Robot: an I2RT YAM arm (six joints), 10 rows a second.
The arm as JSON. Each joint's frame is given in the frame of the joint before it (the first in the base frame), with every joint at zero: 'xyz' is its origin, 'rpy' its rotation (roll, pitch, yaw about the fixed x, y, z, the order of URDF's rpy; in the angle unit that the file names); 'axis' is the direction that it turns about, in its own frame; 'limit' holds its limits. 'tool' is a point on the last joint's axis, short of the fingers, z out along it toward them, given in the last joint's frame.
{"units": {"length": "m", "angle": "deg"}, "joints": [
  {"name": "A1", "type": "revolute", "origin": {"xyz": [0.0, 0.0, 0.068], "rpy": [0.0, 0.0, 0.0]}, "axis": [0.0, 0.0, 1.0], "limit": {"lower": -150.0, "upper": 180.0}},
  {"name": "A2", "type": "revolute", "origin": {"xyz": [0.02, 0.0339, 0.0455], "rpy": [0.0, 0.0, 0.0]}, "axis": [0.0, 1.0, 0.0], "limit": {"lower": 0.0, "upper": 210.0}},
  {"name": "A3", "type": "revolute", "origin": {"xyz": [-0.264, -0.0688, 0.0], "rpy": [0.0, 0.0, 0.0]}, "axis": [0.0, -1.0, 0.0], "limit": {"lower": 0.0, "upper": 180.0}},
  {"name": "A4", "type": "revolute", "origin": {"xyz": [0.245, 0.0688, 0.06], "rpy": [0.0, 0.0, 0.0]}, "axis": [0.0, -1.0, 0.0], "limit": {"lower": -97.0, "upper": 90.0}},
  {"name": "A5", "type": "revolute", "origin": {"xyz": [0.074, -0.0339, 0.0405], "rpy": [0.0, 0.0, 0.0]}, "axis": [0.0, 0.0, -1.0], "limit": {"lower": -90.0, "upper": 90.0}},
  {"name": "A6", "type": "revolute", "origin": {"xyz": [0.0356, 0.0, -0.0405], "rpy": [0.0, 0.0, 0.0]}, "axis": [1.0, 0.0, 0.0], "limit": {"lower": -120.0, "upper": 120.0}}
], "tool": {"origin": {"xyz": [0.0, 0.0, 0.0], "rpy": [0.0, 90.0, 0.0]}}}
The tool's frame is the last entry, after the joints.
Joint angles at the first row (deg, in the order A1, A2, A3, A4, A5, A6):
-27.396 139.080 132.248 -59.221 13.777 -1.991
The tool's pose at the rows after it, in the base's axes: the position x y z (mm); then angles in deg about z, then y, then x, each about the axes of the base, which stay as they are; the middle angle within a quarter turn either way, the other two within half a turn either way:
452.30 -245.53 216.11 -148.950 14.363 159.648
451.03 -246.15 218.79 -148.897 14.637 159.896
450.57 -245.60 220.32 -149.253 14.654 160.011
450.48 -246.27 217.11 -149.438 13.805 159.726
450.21 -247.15 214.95 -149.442 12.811 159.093
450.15 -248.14 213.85 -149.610 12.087 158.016
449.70 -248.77 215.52 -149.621 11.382 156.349
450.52 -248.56 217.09 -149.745 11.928 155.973
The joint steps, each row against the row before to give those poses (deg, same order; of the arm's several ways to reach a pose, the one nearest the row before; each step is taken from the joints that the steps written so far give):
-0.376 1.179 2.117 -2.371 -3.260 0.579
-0.155 -0.281 0.094 -0.245 -0.410 -0.049
0.024 -0.143 0.103 -0.296 -0.093 -0.296
-0.024 0.350 -0.025 -0.199 0.679 -0.175
-0.030 0.351 0.197 -0.357 1.043 -0.077
-0.015 0.154 -0.002 0.117 1.271 -0.405
0.033 -0.152 0.004 0.144 1.765 -0.392
0.066 -0.162 -0.044 0.546 0.033 -0.311

